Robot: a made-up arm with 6 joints.
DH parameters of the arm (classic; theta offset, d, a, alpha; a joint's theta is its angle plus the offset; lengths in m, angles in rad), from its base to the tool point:
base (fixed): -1.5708 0.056 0 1.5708
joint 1: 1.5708 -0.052 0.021 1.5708
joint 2: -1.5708 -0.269 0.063 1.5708
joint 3: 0 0.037 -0.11 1.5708
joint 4: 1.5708 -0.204 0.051 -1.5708
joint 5: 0 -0.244 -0.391 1.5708
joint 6: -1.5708 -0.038 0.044 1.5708
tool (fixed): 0 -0.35 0 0
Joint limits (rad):
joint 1: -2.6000..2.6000
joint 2: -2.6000..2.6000
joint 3: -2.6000..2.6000
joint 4: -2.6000..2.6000
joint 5: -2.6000..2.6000
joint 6: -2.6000..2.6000
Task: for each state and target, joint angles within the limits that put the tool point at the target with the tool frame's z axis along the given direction. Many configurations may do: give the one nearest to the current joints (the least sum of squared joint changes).
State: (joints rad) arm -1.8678 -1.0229 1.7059 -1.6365 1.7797 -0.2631
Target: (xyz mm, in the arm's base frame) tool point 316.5 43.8 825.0 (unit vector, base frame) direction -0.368 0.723 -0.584
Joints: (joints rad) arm -1.6393 -1.4897 1.8779 -2.4913 1.4602 -0.6175
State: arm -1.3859 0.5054 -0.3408 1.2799 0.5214 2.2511
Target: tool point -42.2 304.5 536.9 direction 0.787 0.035 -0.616
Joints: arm -0.9024 0.6940 -0.6495 1.2385 1.1285 2.2608
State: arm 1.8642 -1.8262 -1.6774 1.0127 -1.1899 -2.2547
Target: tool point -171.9 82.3 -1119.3 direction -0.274 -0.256 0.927
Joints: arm 1.4726 -2.6000 -2.5409 0.1661 -1.3533 -2.2342
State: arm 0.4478 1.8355 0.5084 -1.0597 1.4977 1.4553
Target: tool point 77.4 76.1 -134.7 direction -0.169 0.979 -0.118
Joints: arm 1.0698 1.1588 0.1652 -0.7701 1.6459 0.8268
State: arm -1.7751 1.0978 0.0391 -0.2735 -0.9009 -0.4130
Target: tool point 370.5 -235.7 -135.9 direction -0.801 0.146 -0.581
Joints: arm -2.3782 0.9339 -0.1523 0.1366 -0.5371 -0.4170
